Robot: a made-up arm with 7 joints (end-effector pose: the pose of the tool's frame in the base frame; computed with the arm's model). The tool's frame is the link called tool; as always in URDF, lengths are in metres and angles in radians. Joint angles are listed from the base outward.
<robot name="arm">
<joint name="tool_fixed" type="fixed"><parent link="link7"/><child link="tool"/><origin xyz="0 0 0" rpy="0 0.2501 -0.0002"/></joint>
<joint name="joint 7" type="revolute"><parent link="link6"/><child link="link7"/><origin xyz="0.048 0 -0.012"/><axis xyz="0.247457 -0.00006 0.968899"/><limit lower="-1.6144" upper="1.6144"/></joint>
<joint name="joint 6" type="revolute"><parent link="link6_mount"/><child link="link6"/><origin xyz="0.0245 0 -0.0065"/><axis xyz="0.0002 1 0.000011"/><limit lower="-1.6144" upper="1.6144"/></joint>
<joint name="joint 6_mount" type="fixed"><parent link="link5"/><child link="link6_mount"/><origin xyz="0.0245 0 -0.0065"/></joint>
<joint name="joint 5" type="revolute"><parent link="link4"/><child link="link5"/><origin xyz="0.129 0.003 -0.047"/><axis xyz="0.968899 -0.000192 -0.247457"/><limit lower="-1.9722" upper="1.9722"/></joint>
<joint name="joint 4" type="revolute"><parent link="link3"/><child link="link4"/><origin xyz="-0.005 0 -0.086"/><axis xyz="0.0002 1 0.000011"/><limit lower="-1.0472" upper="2.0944"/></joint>
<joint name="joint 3" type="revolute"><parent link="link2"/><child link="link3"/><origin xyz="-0.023 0.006 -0.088"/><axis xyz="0.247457 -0.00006 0.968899"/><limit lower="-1.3" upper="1.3"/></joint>
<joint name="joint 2" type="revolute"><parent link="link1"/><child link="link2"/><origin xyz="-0.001 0.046 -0.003"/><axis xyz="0.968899 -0.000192 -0.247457"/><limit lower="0" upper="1.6"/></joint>
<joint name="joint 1" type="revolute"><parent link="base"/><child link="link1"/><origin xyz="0 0 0"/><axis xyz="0.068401 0.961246 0.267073"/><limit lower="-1.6" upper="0.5"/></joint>
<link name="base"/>
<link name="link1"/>
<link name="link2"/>
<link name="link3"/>
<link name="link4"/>
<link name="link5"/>
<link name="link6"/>
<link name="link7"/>
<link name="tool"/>
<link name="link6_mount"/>
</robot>
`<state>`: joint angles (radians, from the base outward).
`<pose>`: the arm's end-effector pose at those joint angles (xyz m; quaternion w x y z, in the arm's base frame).
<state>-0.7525 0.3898 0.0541 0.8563 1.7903 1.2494 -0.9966</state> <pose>0.2996 0.1780 -0.1834 0.4728 0.4775 0.7060 0.2236</pose>
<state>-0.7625 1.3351 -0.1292 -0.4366 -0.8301 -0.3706 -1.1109</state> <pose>0.2349 0.0724 0.0833 0.5350 0.4153 -0.2772 -0.6815</pose>
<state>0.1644 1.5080 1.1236 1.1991 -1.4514 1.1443 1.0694</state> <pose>0.0565 0.4277 0.0043 0.4646 -0.2813 0.4006 0.7379</pose>
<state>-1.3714 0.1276 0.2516 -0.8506 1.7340 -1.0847 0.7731</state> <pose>0.1207 0.0021 0.1431 0.0654 -0.3601 0.8739 -0.3199</pose>
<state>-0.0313 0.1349 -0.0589 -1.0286 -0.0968 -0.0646 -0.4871</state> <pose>0.1477 0.0424 -0.0141 0.8578 0.0885 -0.4071 -0.3010</pose>
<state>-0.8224 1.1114 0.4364 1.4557 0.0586 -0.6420 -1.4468</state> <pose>0.2104 0.3843 -0.0902 0.8945 0.2559 0.1910 -0.3128</pose>
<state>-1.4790 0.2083 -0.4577 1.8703 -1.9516 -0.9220 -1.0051</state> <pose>0.3620 0.1110 -0.1521 0.9084 -0.2414 -0.3413 0.0018</pose>
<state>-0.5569 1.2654 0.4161 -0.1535 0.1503 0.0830 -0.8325</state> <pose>0.2363 0.1955 0.1191 0.7433 0.6587 -0.0279 -0.1137</pose>
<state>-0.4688 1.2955 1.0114 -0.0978 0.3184 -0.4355 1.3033</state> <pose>0.1286 0.2314 0.1848 0.2135 0.2351 -0.7808 0.5380</pose>
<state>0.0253 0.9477 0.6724 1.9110 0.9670 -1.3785 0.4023</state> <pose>-0.0767 0.3163 -0.2413 0.8598 0.4000 0.3053 0.0870</pose>
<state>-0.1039 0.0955 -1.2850 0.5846 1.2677 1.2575 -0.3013</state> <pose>0.0418 -0.0706 -0.3360 0.4168 0.8044 0.3315 -0.2632</pose>
